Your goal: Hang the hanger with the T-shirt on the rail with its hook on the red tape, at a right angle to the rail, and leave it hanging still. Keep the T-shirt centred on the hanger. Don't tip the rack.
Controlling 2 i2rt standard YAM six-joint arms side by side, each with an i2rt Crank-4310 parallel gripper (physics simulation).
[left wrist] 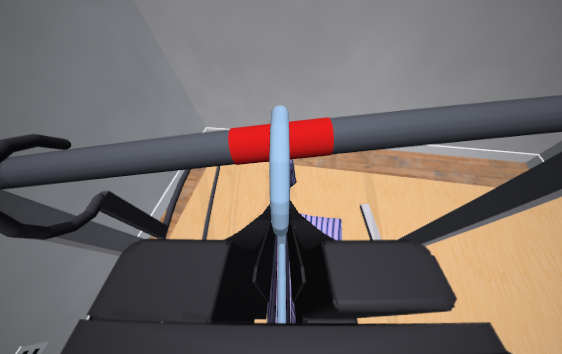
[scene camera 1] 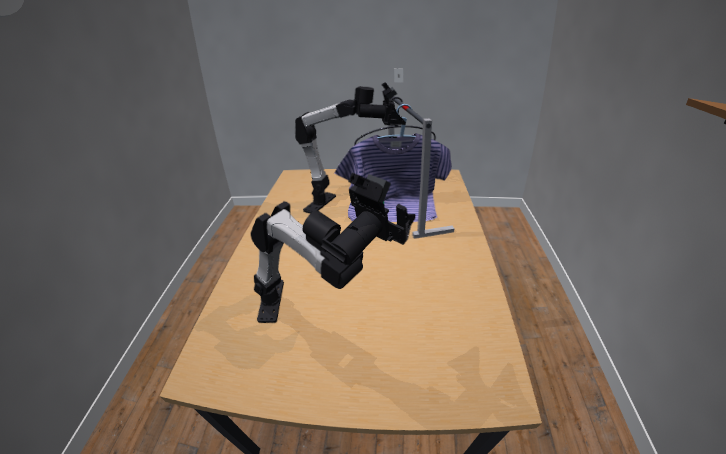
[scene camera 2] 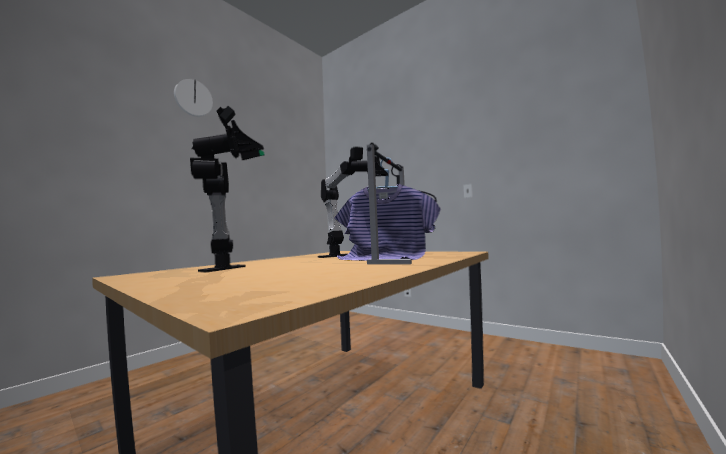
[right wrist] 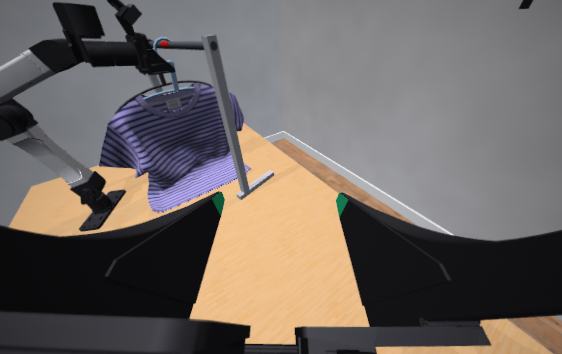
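Observation:
The light-blue hanger point(left wrist: 280, 150) point(right wrist: 175, 82) carries the purple striped T-shirt point(scene camera 1: 396, 171) point(scene camera 2: 396, 219) point(right wrist: 175, 130), whose lower hem spreads near the table. In the left wrist view the hook passes over the rail point(left wrist: 425, 120) within the red tape point(left wrist: 312, 136) point(right wrist: 164, 44), roughly at a right angle; I cannot tell if it touches. My left gripper point(scene camera 1: 402, 122) point(left wrist: 281, 201) point(right wrist: 174, 69) is shut on the hanger's stem below the hook. My right gripper point(scene camera 2: 261, 153) point(right wrist: 280, 195) is open and empty, well in front of the rack. The collar looks roughly centred; part of the shirt is behind the rack's upright.
The rack's near upright point(scene camera 1: 425, 176) point(scene camera 2: 373, 214) point(right wrist: 227, 110) stands in front of the shirt, on a grey foot point(scene camera 1: 441, 231) point(right wrist: 260, 183). A black hanger point(left wrist: 37, 141) is on the rail beside the tape, partly behind the shirt. The table point(scene camera 1: 428, 321) carries both arms.

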